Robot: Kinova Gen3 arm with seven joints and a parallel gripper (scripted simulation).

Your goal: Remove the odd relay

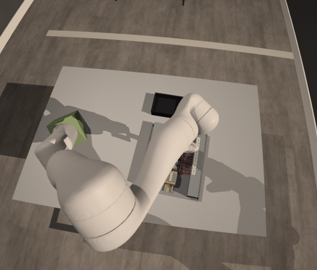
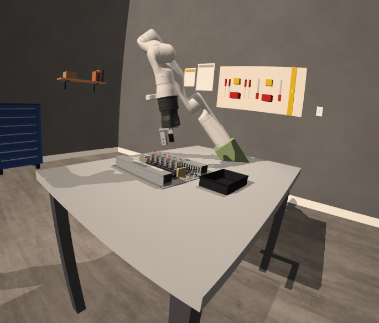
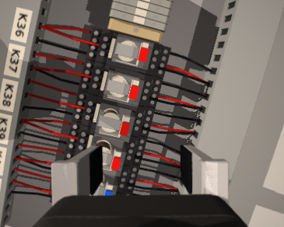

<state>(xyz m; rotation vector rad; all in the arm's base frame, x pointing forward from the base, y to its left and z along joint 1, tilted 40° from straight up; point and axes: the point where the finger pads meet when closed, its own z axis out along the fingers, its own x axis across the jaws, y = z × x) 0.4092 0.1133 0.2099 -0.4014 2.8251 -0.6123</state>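
The relay lies 80 mm below my hand, 50 mm to the left of it and 20 mm ahead of it. From my hand the other things lie so: black parts tray 250 mm to the left, 110 mm below, 40 mm behind; then relay panel 110 mm below, 20 mm to the right, 10 mm ahead.
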